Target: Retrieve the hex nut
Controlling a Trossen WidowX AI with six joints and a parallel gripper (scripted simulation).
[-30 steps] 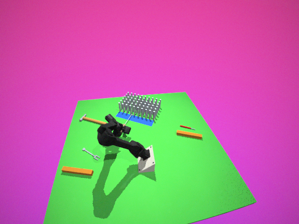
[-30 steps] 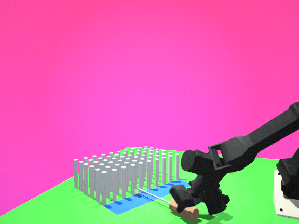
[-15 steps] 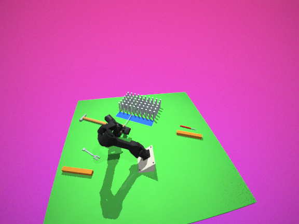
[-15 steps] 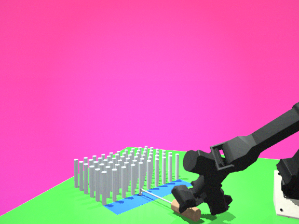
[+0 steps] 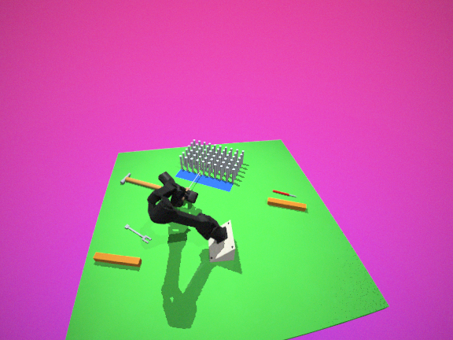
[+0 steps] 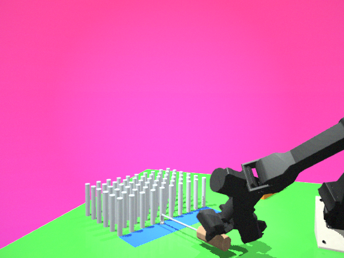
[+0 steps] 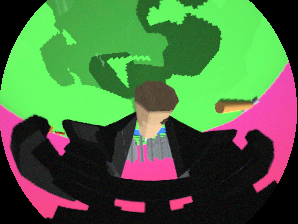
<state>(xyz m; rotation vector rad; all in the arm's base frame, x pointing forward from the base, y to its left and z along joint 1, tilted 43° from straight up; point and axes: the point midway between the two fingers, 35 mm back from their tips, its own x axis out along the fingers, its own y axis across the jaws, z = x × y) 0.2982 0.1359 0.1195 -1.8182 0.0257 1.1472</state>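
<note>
My gripper tip is now 9 cm short of the hook tool and 5 cm to the left of it. Round my gripper tip: wrench (22 cm behind, 25 cm to the left, 2 cm below); blue taped strip (14 cm ahead, 12 cm to the right, 3 cm below); hex nut (18 cm ahead, 10 cm to the right, 2 cm below).
</note>
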